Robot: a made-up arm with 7 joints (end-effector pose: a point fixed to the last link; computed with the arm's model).
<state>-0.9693 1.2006 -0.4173 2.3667 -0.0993 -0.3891 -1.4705</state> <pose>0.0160 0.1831 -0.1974 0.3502 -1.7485 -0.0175</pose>
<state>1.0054 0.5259 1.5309 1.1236 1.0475 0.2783 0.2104</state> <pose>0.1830 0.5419 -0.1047 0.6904 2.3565 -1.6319</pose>
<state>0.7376 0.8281 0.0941 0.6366 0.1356 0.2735 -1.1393</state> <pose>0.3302 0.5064 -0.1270 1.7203 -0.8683 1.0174</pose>
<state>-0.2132 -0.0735 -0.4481 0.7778 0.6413 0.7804 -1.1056</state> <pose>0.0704 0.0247 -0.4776 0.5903 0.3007 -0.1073</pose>
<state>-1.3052 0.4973 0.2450 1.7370 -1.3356 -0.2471 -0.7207</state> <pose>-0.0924 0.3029 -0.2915 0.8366 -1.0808 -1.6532</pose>
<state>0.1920 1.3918 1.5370 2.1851 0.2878 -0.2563 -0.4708</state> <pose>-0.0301 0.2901 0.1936 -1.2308 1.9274 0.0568</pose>
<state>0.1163 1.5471 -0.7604 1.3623 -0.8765 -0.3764 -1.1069</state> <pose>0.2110 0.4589 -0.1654 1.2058 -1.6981 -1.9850</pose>
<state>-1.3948 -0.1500 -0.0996 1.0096 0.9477 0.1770 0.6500</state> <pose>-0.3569 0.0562 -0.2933 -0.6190 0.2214 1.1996</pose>
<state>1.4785 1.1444 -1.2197 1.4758 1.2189 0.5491 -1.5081</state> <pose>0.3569 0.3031 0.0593 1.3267 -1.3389 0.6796</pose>
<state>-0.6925 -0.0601 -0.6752 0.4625 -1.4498 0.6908 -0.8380</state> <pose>-0.2490 0.0346 -0.4467 0.6848 -0.5777 -2.0320</pose>
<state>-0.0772 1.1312 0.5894 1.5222 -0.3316 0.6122 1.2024</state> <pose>0.2235 0.4575 -0.0018 0.4617 -0.5789 -0.5820</pose>
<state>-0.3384 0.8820 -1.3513 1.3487 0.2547 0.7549 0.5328</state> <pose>-0.0807 0.2298 -0.4012 -0.4634 0.7994 -1.0588</pose>
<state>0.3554 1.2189 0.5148 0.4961 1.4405 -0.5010 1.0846</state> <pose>0.1442 0.6347 -0.0687 0.3199 -2.5087 0.0866</pose>
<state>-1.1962 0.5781 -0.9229 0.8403 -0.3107 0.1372 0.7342</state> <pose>-0.3854 0.2506 -0.2812 -1.1043 1.1093 -1.0177</pose>
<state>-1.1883 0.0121 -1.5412 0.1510 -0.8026 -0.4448 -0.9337</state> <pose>-0.4948 0.1060 -0.2003 -0.9995 -0.4615 -1.3210</pose>
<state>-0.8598 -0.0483 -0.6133 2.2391 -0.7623 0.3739 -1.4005</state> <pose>0.0402 0.0138 -0.1929 1.1793 -1.3434 0.3430</pose>
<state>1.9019 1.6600 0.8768 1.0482 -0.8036 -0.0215 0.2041</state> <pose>-0.2508 0.5242 0.0712 2.1557 -1.3848 1.6582</pose>
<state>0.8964 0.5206 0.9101 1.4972 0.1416 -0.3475 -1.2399</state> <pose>0.2153 0.4664 0.0383 -0.8463 1.5696 -2.1557</pose>
